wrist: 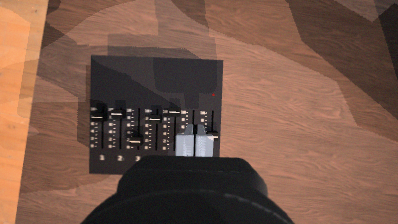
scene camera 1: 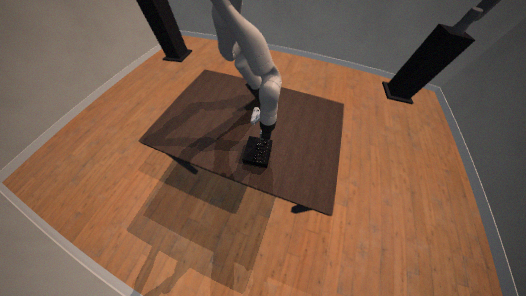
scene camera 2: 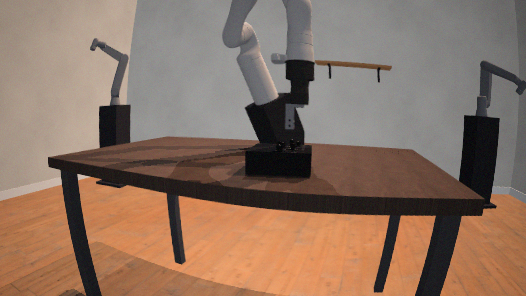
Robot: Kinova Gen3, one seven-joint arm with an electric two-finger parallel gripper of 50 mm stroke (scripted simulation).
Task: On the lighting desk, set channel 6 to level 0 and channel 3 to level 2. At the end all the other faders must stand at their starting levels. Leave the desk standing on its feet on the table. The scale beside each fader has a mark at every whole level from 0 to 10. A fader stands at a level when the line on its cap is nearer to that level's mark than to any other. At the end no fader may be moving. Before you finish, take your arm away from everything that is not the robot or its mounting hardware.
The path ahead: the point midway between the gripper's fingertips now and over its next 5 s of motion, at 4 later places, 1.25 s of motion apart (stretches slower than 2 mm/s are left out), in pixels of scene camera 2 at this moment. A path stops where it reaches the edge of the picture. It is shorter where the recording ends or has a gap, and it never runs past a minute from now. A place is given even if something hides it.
My gripper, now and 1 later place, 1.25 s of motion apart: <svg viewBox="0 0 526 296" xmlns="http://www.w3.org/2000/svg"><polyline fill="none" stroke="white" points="289,129 290,99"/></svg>
